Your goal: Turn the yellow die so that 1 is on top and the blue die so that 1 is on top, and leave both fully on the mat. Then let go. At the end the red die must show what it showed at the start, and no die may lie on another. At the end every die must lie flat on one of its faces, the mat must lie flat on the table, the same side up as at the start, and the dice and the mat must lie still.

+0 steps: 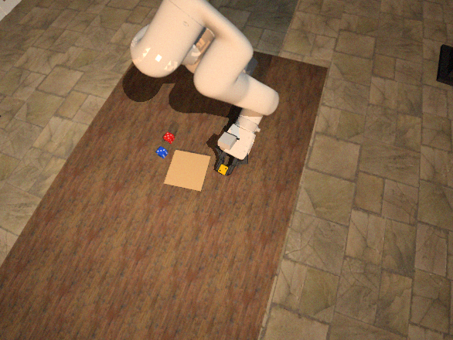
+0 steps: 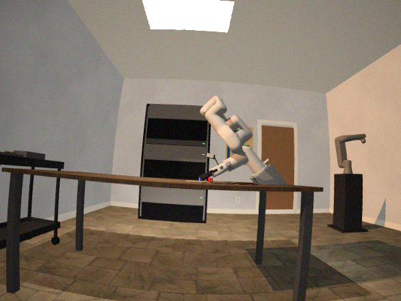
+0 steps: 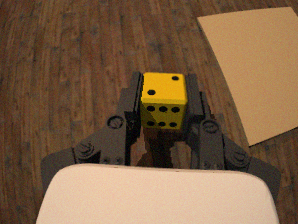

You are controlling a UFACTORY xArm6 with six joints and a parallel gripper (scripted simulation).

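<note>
The tan mat is 13 cm to the right of my hand, 5 cm ahead of it and 3 cm below it. Round my hand: yellow die 1 cm ahead; then red die 26 cm to the right, 3 cm behind, 2 cm below; then blue die 25 cm to the right, 3 cm ahead, 2 cm below.
</note>
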